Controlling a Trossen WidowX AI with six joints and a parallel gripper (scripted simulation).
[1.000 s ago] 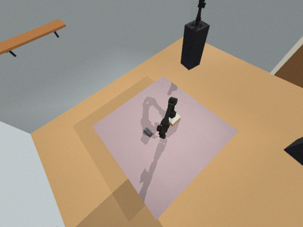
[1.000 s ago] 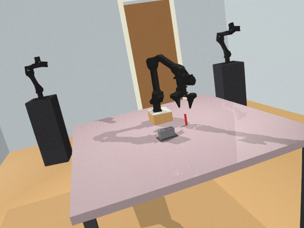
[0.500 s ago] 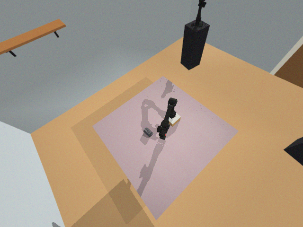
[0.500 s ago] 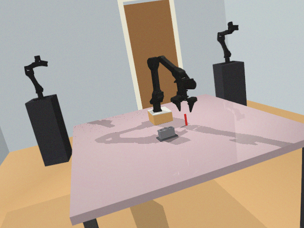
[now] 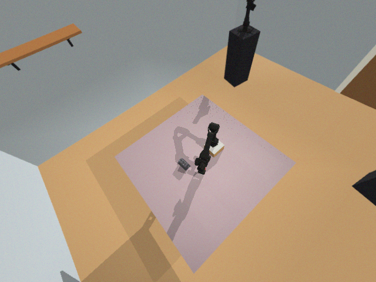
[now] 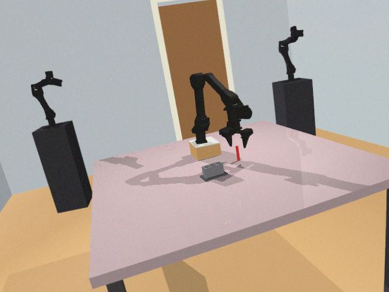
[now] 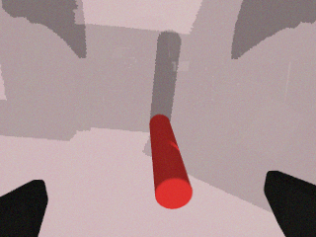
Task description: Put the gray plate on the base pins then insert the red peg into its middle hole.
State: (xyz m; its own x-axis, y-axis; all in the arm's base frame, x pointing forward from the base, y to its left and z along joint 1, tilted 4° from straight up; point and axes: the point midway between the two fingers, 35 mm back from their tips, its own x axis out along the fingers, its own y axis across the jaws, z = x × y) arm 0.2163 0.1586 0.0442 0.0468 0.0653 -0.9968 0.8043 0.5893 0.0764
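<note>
The red peg lies 3 cm below my gripper tip. Also, from my gripper tip: dark base 14 cm ahead, 17 cm to the right, 7 cm below; gray plate 14 cm ahead, 17 cm to the right, 3 cm below.
</note>
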